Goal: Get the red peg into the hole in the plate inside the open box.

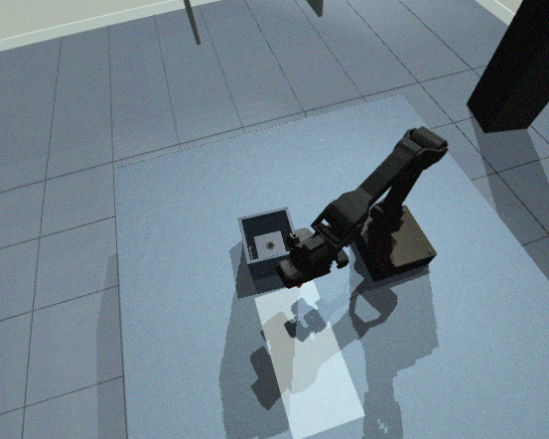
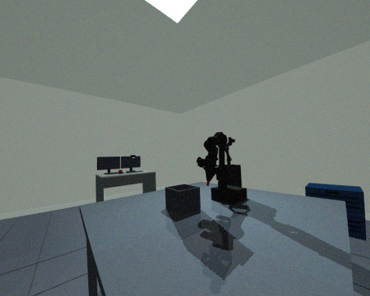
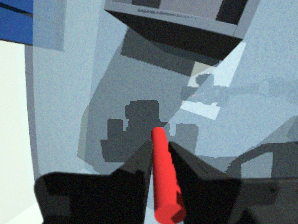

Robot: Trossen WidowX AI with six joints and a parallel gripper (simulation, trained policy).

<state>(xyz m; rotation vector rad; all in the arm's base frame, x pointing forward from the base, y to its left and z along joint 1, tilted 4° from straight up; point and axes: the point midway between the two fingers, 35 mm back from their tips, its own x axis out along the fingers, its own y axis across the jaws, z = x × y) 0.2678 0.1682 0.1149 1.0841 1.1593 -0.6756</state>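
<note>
Now: the grey plate 70 mm ahead of my gripper tip, 180 mm to the right of it and 140 mm below it. Also, from my gripper tip: red peg (10 mm behind, 10 mm above).
</note>
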